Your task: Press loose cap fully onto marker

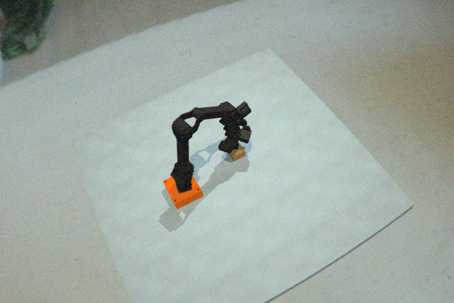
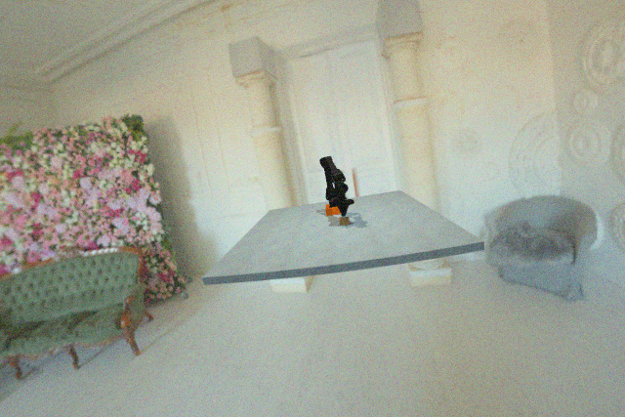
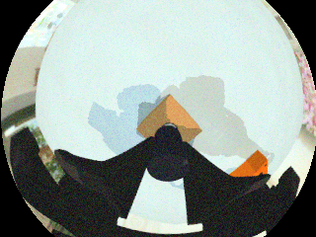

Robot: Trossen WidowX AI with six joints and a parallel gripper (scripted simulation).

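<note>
Right now the marker cap is 10 mm above my gripper tip.
</note>
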